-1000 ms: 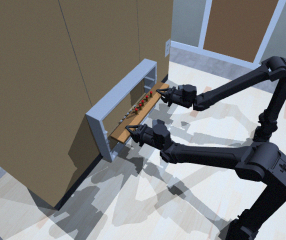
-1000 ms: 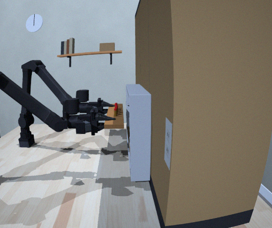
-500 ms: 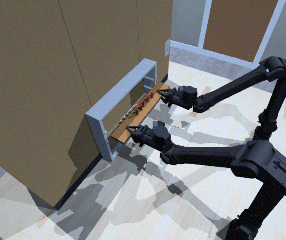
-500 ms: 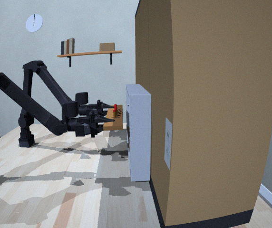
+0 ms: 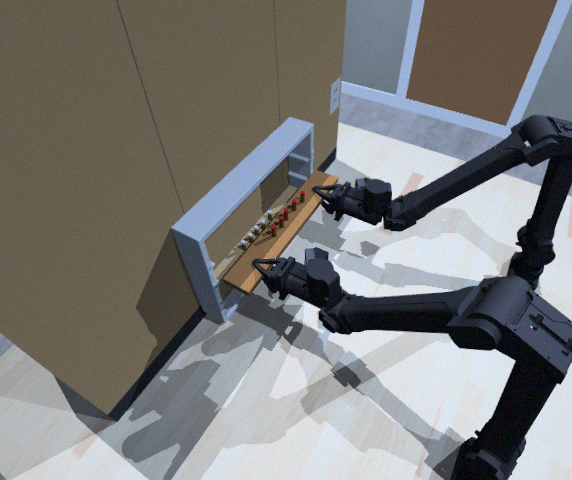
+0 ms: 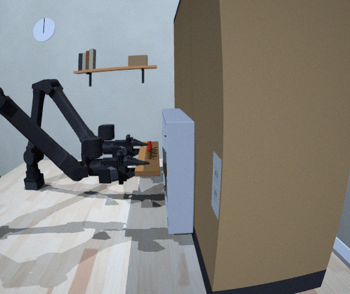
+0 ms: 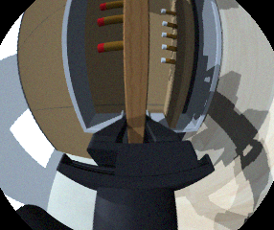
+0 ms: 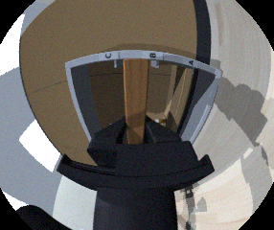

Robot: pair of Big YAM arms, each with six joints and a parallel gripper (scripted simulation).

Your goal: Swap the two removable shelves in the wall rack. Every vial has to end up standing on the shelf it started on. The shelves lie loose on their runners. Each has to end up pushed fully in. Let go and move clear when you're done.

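My right gripper is now 80 mm to the left of the runner stub, 80 mm short of it and 30 mm above it. Round my right hand: brown wooden shelf (150 mm to the left, 10 mm ahead); pale wooden shelf (150 mm to the left, 100 mm below, 100 mm ahead); wall rack (150 mm to the left, 100 mm ahead, 30 mm below).
My left hand is 100 mm short of the pale wooden shelf, 150 mm to the left of it and 100 mm above it. The rest, counted from my left hand: brown wooden shelf: 150 mm to the right; runner stub: 80 mm ahead, 380 mm to the right, 30 mm below; wall rack: 100 mm ahead, 150 mm to the right, 20 mm below.
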